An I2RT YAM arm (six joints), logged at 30 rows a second.
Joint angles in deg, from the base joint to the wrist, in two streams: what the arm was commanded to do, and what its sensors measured. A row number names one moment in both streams.
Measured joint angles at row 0:
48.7, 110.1, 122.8, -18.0, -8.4, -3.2
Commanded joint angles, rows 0 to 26:
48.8, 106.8, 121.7, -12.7, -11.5, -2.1
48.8, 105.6, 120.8, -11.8, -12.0, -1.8
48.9, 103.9, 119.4, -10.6, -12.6, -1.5
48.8, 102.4, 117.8, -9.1, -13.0, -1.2
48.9, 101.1, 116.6, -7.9, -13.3, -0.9
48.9, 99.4, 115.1, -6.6, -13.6, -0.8
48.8, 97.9, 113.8, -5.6, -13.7, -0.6
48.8, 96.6, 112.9, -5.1, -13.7, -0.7
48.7, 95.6, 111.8, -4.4, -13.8, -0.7
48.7, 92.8, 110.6, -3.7, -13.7, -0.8
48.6, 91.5, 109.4, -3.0, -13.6, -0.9
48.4, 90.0, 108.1, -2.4, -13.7, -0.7
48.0, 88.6, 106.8, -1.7, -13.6, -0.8
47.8, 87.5, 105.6, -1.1, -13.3, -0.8
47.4, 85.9, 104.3, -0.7, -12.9, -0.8
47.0, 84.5, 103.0, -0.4, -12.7, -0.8
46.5, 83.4, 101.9, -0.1, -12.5, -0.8
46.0, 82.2, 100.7, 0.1, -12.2, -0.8
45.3, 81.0, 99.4, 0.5, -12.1, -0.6
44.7, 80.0, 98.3, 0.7, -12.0, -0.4
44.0, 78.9, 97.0, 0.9, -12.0, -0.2
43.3, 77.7, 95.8, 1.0, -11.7, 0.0
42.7, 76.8, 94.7, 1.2, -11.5, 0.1
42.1, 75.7, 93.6, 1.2, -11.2, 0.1
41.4, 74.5, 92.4, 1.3, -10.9, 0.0
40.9, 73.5, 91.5, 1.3, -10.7, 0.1
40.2, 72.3, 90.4, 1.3, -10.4, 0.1
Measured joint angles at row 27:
41.1, 74.4, 91.9, -2.5, -11.5, -0.2
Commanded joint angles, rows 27 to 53:
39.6, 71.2, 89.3, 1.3, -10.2, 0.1
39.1, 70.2, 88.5, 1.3, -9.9, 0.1
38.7, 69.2, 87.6, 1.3, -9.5, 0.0
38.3, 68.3, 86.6, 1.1, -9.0, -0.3
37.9, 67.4, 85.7, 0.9, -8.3, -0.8
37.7, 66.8, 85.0, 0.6, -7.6, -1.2
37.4, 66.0, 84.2, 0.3, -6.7, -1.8
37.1, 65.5, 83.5, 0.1, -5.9, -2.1
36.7, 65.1, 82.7, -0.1, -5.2, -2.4
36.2, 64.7, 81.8, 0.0, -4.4, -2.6
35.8, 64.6, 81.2, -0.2, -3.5, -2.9
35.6, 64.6, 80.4, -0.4, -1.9, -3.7
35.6, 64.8, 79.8, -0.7, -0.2, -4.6
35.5, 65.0, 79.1, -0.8, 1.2, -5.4
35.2, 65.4, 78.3, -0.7, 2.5, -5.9
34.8, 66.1, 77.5, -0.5, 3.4, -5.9
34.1, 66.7, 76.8, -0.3, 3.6, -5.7
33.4, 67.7, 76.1, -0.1, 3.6, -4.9
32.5, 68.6, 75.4, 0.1, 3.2, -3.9
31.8, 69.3, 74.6, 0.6, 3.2, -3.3
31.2, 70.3, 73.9, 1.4, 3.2, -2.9
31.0, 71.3, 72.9, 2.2, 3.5, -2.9
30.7, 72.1, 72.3, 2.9, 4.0, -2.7
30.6, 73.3, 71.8, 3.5, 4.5, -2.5
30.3, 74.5, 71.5, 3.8, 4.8, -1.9
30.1, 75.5, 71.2, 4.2, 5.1, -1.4
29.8, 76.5, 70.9, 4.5, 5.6, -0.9
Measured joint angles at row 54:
30.4, 75.0, 71.3, -0.5, 3.2, -2.9
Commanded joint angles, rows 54 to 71:
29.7, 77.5, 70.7, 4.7, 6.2, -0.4
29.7, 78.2, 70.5, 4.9, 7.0, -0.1
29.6, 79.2, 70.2, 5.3, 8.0, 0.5
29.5, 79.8, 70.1, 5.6, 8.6, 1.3
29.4, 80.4, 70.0, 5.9, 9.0, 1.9
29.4, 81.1, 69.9, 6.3, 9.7, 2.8
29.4, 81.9, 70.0, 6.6, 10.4, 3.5
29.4, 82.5, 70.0, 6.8, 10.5, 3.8
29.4, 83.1, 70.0, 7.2, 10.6, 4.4
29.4, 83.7, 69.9, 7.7, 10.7, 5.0
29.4, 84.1, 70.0, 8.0, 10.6, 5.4
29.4, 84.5, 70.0, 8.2, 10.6, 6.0
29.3, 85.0, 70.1, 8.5, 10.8, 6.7
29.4, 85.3, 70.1, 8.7, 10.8, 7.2
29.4, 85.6, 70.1, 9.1, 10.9, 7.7
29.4, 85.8, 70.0, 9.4, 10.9, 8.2
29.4, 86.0, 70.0, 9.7, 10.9, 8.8
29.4, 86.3, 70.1, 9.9, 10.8, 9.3
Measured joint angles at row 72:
29.3, 86.0, 69.8, 5.3, 9.8, 6.6
